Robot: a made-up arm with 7 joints.
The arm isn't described. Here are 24 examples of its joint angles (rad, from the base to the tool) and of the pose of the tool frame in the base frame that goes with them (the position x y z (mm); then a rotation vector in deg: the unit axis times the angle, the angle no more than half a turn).
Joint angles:
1: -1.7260 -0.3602 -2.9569 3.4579 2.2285 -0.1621 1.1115
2: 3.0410 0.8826 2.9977 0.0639 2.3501 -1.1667 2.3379
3: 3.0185 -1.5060 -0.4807 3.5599 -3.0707 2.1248 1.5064
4: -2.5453 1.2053 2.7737 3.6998 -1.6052 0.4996 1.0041
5: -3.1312 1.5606 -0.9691 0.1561 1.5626 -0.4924 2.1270
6: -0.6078 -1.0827 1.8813 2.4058 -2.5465 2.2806 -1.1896
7: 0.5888 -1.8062 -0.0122 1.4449 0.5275 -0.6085 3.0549
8: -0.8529 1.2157 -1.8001 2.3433 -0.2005 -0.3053 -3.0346
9: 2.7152 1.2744 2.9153 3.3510 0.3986 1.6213 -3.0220
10: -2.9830 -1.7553 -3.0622 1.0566 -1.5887 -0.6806 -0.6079
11: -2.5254 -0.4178 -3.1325 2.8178 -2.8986 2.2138 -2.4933
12: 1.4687 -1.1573 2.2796 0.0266 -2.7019 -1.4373 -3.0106
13: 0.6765 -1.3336 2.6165 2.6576 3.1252 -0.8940 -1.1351
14: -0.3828 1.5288 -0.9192 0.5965 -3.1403 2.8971 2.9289
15: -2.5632 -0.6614 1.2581 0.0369 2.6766 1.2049 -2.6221
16: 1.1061 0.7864 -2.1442 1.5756 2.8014 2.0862 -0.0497
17: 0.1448 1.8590 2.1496 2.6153 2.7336 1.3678 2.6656
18: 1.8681 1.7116 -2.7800 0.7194 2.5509 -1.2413 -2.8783
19: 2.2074 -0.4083 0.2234 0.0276 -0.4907 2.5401 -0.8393
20: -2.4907 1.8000 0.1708 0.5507 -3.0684 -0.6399 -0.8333
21: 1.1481 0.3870 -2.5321 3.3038 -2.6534 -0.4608 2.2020
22: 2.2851 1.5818 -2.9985 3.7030 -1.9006 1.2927 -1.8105
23: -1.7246 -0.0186 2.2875 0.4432 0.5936 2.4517 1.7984
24: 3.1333 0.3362 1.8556 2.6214 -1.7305 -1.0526 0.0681
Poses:
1: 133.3 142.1 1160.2 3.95 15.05 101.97
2: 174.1 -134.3 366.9 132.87 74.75 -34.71
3: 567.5 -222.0 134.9 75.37 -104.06 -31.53
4: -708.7 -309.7 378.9 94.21 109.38 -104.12
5: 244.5 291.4 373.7 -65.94 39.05 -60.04
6: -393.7 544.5 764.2 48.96 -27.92 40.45
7: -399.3 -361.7 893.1 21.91 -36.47 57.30
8: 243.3 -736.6 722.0 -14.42 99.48 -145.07
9: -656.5 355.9 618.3 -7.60 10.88 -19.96
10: -38.1 184.7 -133.1 -60.92 -107.27 -17.61
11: 260.0 139.9 1105.4 94.83 16.20 -83.12
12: -8.7 89.7 274.5 44.01 73.44 65.34
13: -629.6 -292.4 281.7 -88.39 -112.17 21.03
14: -62.8 -368.9 133.1 73.86 44.24 89.29
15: -58.5 -354.0 177.5 110.03 -52.41 68.11
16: 509.6 -71.9 934.8 -77.54 -18.69 -41.51
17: 806.4 260.4 305.1 -74.05 108.00 -102.75
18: 48.0 -8.7 751.8 68.52 -66.16 33.87
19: -39.1 139.6 286.7 -1.21 57.63 -50.74
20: 242.9 108.5 170.2 69.37 68.39 133.69
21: 179.6 264.1 1098.7 7.69 25.31 69.12
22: -529.1 410.2 74.1 19.84 -107.10 36.76
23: 157.9 193.6 259.6 51.08 -43.25 -74.86
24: -28.0 -170.1 1096.4 20.19 46.03 27.88
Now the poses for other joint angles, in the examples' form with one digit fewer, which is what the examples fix.
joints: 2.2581 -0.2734 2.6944 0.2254 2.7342 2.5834 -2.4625
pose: 121 -334 214 41.6 -31.1 157.5
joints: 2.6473 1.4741 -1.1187 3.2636 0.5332 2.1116 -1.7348
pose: -632 345 393 -76.1 118.8 -3.9
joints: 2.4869 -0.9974 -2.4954 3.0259 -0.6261 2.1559 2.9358
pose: 553 -402 649 -32.9 -170.9 -2.2
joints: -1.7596 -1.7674 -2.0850 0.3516 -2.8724 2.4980 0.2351
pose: -382 -40 174 -31.5 138.8 85.1
